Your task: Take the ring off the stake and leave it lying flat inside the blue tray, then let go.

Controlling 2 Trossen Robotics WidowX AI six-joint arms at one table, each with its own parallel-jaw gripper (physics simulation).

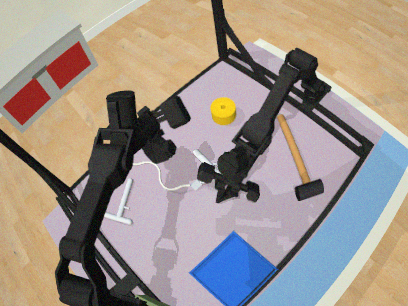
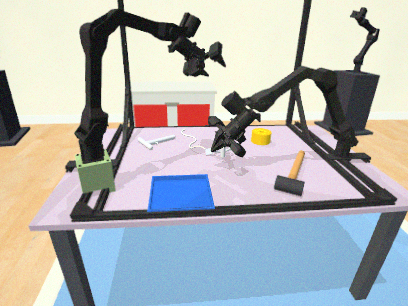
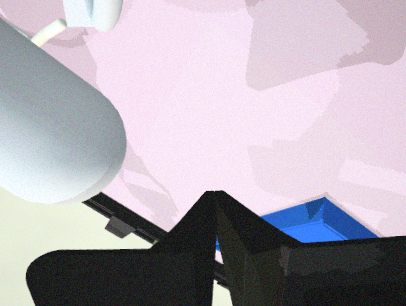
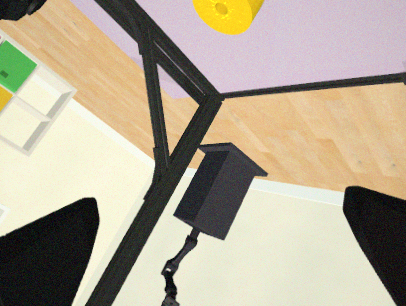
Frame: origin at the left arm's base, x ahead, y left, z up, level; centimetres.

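Where they show: left gripper, fingertip midpoint: (image 1: 216, 202) (image 2: 211, 151) (image 3: 214, 199); right gripper, fingertip midpoint: (image 2: 216, 71) (image 4: 222, 204); left arm's base, link origin: (image 1: 310, 97) (image 2: 341, 155); right arm's base, link origin: (image 2: 92, 157).
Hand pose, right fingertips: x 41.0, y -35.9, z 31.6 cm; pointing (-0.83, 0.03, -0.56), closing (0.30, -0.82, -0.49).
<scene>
Each offset is from my right fingertips to the top centre of the thing. "*": to the spot under its first point.
A blue tray {dx +29.7, dy +25.0, dz -31.3 cm} (image 1: 233, 270) (image 2: 181, 192) (image 3: 320, 230) lies near the front edge with nothing in it. A thick yellow cylinder {dx -24.3, dy +4.4, dz -28.6 cm} (image 1: 223, 115) (image 2: 261, 136) (image 4: 240, 15) with a small centre hole stands at the back; no stake is distinguishable in it. A pale rod {* dx -0.8, dy +5.6, dz -22.5 cm} (image 1: 202, 156) (image 3: 55, 135) lies partly under my left arm; whether it is the stake is unclear. No ring on a stake is distinguishable. My left gripper (image 1: 219, 200) (image 2: 214, 150) (image 3: 214, 199) is shut and empty above the table, behind the tray. My right gripper (image 2: 215, 68) (image 4: 222, 204) is open and empty, high up.
A hammer {dx -14.4, dy +33.8, dz -28.6 cm} (image 1: 295, 150) (image 2: 290, 185) lies at the right. A white T-shaped piece {dx +18.0, dy -19.1, dz -31.6 cm} (image 1: 125, 197) (image 2: 162, 139) lies at the back left. A white cord {* dx +6.0, dy -8.7, dz -33.0 cm} (image 1: 161, 177) (image 2: 189, 138) runs to a small white block near my left gripper. Black frame rails edge the table.
</scene>
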